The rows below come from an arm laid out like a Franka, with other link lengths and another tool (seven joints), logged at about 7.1 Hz.
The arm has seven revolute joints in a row. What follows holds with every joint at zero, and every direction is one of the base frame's.
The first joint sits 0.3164 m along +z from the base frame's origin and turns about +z.
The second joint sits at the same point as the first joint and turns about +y.
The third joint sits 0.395 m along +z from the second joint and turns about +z.
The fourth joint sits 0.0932 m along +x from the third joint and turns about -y.
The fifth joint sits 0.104 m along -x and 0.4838 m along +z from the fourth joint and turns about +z.
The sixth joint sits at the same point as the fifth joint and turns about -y.
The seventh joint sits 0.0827 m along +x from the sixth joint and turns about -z.
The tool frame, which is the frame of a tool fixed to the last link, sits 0.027 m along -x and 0.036 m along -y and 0.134 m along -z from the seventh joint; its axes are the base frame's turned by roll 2.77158, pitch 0 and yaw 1.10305 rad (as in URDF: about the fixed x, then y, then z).
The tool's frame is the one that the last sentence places.
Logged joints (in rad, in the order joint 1, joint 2, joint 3, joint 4, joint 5, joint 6, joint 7), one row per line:
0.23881 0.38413 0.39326 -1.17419 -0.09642 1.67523 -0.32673
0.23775 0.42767 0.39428 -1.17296 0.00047 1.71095 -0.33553
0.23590 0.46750 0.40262 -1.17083 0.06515 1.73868 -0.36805
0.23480 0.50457 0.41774 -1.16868 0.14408 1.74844 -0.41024
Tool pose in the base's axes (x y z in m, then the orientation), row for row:
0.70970 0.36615 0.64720 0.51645 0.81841 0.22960 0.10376
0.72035 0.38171 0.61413 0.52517 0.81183 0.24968 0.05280
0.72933 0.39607 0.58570 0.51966 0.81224 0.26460 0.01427
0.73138 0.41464 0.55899 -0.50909 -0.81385 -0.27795 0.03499
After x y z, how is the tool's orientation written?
As a quaternion, x y z w.
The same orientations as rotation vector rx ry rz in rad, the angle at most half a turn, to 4 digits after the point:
1.5233 2.4140 0.6772
1.5966 2.4681 0.7591
1.6179 2.5288 0.8238
-1.5647 -2.5013 -0.8543

